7 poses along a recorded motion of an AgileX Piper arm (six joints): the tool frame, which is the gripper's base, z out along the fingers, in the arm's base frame.
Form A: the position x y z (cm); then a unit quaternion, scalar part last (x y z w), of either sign.
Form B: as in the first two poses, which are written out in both.
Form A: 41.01 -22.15 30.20 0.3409 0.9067 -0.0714 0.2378
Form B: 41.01 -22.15 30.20 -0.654 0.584 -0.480 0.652 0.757 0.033
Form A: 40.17 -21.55 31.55 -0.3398 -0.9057 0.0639 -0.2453
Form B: 40.17 -21.55 31.55 -0.649 0.584 -0.488 0.647 0.761 0.051
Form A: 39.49 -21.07 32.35 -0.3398 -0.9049 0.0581 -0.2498
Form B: 39.49 -21.07 32.35 -0.644 0.586 -0.492 0.644 0.762 0.065
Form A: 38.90 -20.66 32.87 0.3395 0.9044 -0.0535 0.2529
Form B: 38.90 -20.66 32.87 -0.642 0.587 -0.494 0.641 0.764 0.075
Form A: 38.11 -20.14 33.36 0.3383 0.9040 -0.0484 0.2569
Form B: 38.11 -20.14 33.36 -0.639 0.587 -0.497 0.637 0.766 0.086
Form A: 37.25 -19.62 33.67 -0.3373 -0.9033 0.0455 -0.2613
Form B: 37.25 -19.62 33.67 -0.636 0.586 -0.503 0.633 0.768 0.094
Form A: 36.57 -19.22 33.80 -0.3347 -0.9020 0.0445 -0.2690
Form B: 36.57 -19.22 33.80 -0.631 0.580 -0.515 0.628 0.772 0.100
